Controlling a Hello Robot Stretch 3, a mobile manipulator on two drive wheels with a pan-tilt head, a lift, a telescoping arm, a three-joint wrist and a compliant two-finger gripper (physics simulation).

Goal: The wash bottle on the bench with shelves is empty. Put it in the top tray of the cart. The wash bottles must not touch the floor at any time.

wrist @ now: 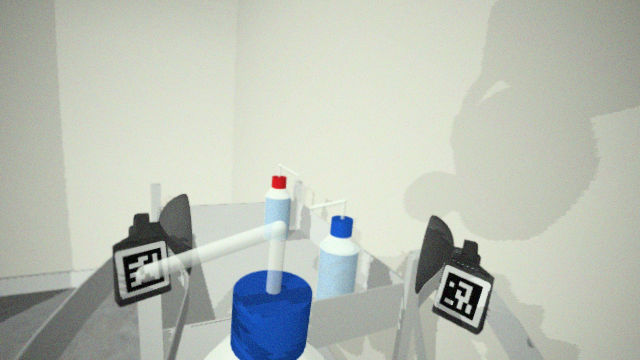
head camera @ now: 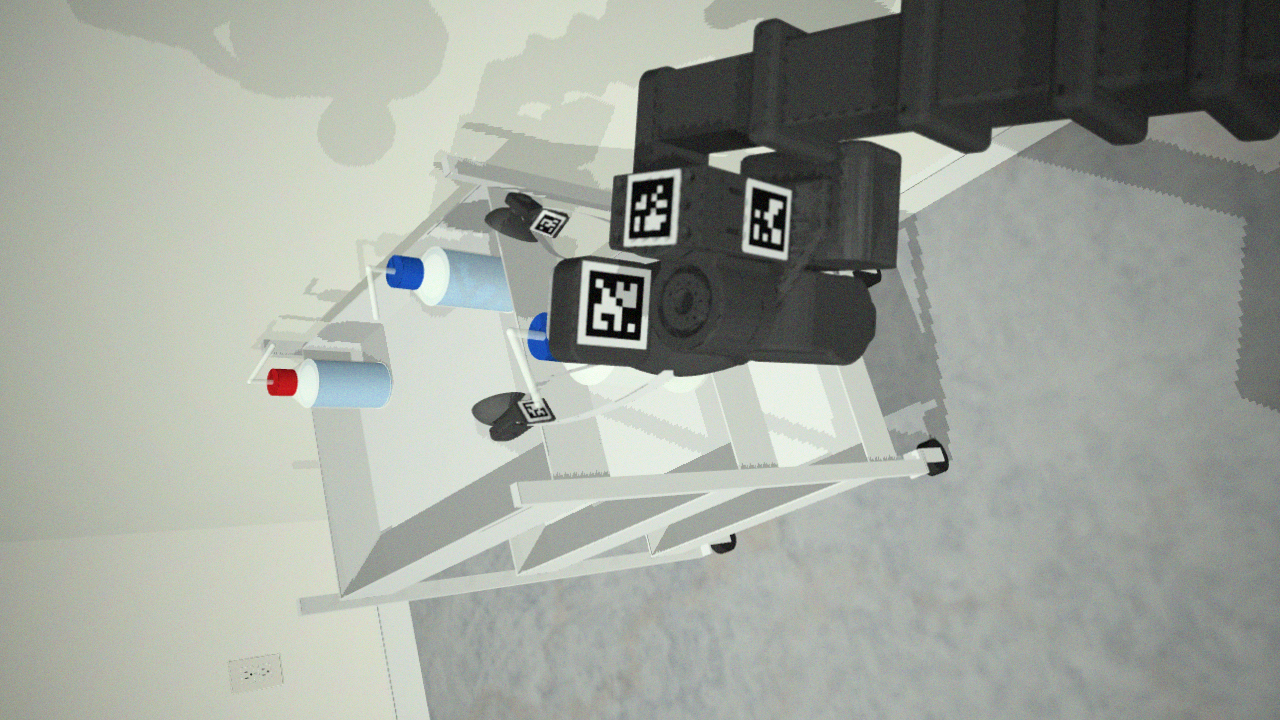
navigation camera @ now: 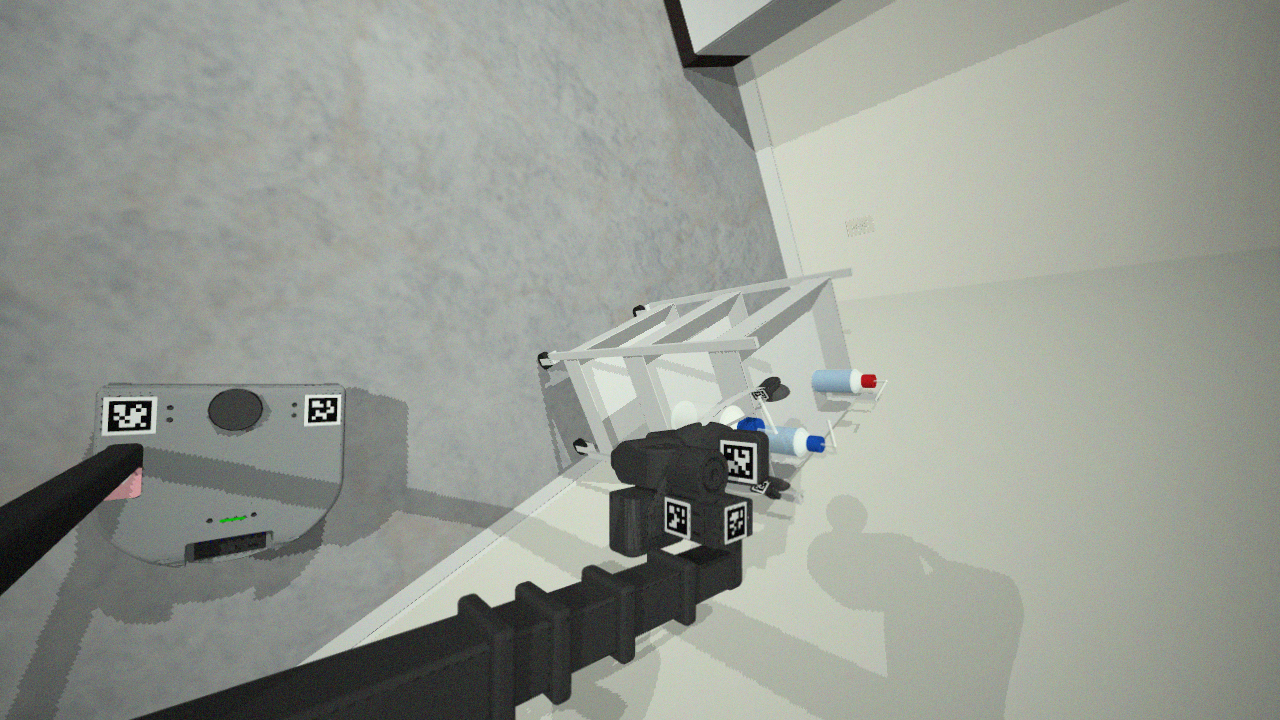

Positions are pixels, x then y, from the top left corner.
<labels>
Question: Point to a white cart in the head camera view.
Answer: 412, 489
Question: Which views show the wash bottle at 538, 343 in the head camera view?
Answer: The wrist view, the head camera view and the navigation camera view: all of them.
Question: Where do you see my gripper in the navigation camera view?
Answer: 782, 436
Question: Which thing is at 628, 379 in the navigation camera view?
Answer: A white cart.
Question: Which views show my gripper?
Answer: The wrist view, the head camera view and the navigation camera view: all of them.
</labels>
